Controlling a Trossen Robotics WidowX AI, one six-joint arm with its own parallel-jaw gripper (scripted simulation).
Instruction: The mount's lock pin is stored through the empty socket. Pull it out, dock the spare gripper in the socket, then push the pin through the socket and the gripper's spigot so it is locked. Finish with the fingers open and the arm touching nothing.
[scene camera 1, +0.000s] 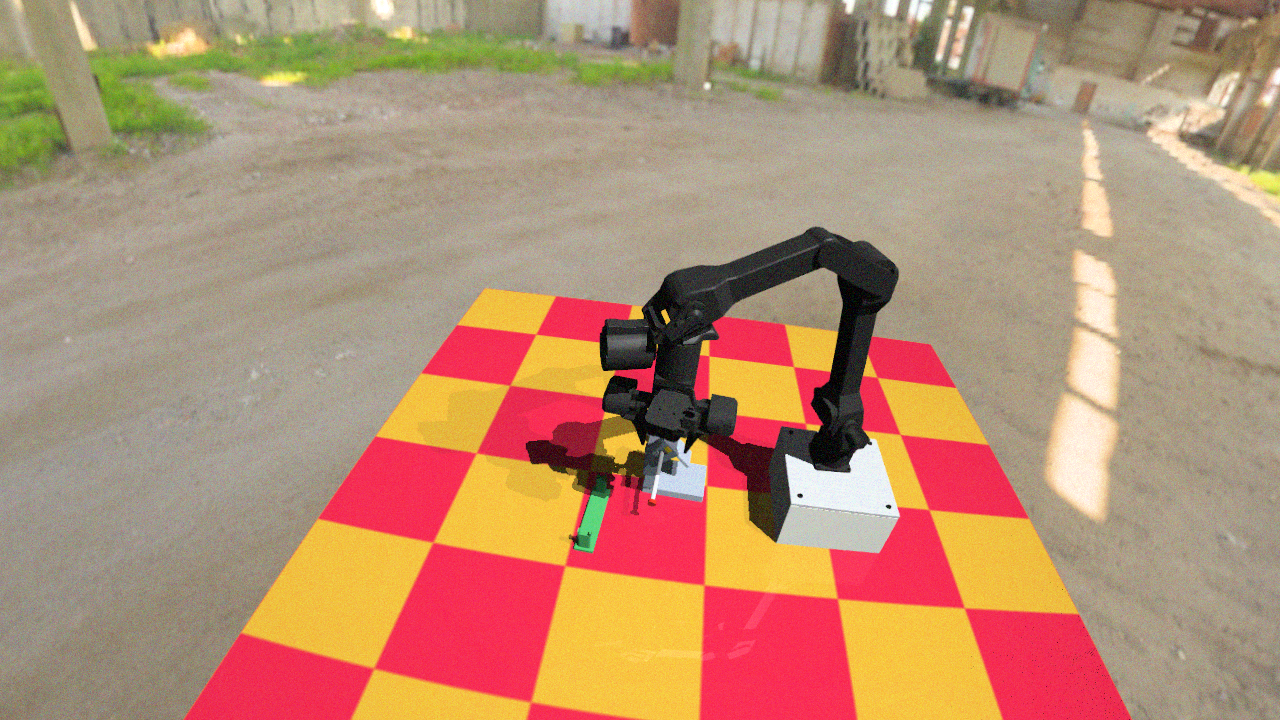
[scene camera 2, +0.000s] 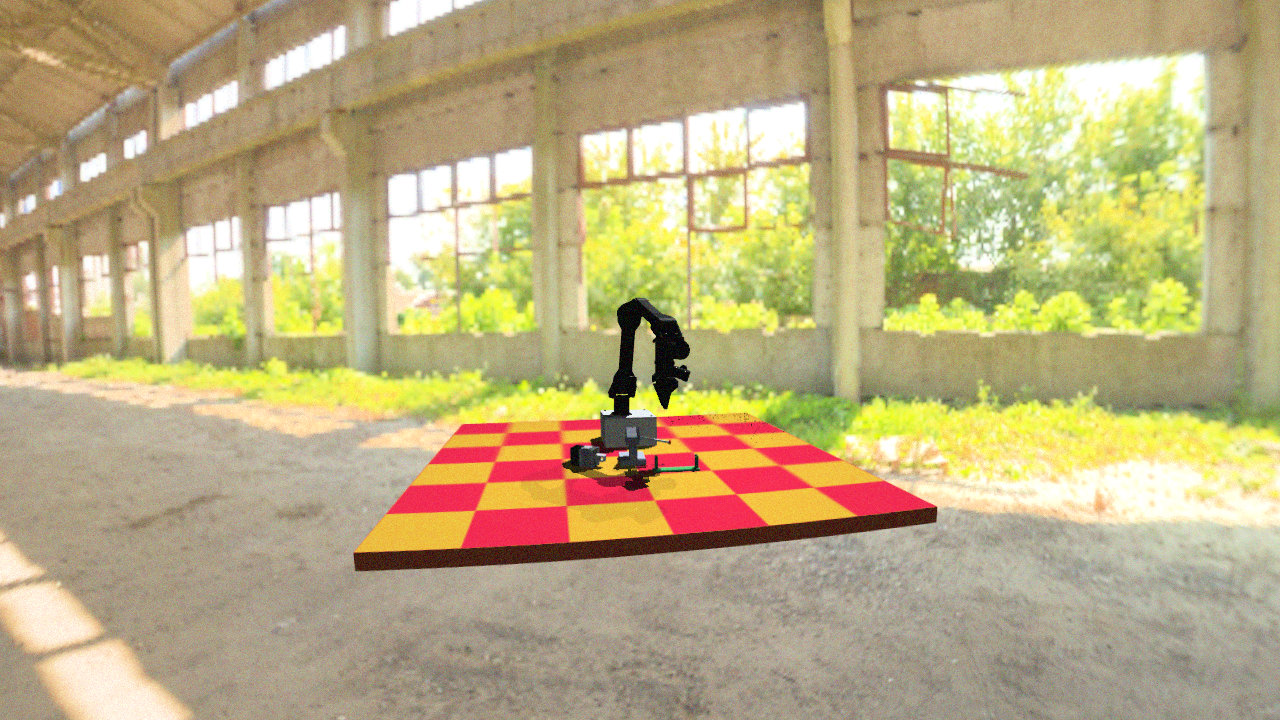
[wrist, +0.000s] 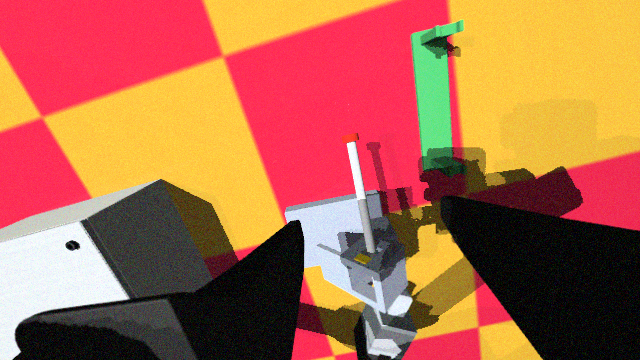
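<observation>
A green cradle (scene camera 1: 589, 529) is part of the scene, and it appears in the wrist view (wrist: 429, 51) too. The scene also has a lock pin (wrist: 350, 140) and a grey mount (scene camera 1: 682, 479), the mount being visible in the wrist view (wrist: 333, 234) as well. The gripper (scene camera 1: 664, 447) is open and holds nothing; it can be seen also in scene camera 2 (scene camera 2: 664, 407) and in the wrist view (wrist: 369, 218).
</observation>
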